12 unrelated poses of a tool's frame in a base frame.
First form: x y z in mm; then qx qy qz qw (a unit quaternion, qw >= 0).
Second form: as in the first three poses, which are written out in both.
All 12 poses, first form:
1: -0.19 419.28 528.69 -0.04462 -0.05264 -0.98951 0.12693
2: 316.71 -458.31 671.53 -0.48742 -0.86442 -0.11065 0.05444
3: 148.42 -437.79 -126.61 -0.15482 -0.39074 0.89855 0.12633
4: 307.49 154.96 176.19 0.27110 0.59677 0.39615 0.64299
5: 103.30 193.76 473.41 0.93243 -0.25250 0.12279 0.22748
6: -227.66 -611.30 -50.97 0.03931 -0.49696 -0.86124 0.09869
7: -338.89 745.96 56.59 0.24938 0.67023 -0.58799 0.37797
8: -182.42 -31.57 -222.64 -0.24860 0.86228 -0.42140 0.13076
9: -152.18 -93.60 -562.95 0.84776 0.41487 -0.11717 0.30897
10: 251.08 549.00 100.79 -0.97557 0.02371 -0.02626 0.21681
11: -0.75 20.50 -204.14 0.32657 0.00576 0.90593 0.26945
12: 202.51 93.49 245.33 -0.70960 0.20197 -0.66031 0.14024
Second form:
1: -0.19 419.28 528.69 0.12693 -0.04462 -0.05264 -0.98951
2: 316.71 -458.31 671.53 0.05444 -0.48742 -0.86442 -0.11065
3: 148.42 -437.79 -126.61 0.12633 -0.15482 -0.39074 0.89855
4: 307.49 154.96 176.19 0.64299 0.27110 0.59677 0.39615
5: 103.30 193.76 473.41 0.22748 0.93243 -0.25250 0.12279
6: -227.66 -611.30 -50.97 0.09869 0.03931 -0.49696 -0.86124
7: -338.89 745.96 56.59 0.37797 0.24938 0.67023 -0.58799
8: -182.42 -31.57 -222.64 0.13076 -0.24860 0.86228 -0.42140
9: -152.18 -93.60 -562.95 0.30897 0.84776 0.41487 -0.11717
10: 251.08 549.00 100.79 0.21681 -0.97557 0.02371 -0.02626
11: -0.75 20.50 -204.14 0.26945 0.32657 0.00576 0.90593
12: 202.51 93.49 245.33 0.14024 -0.70960 0.20197 -0.66031
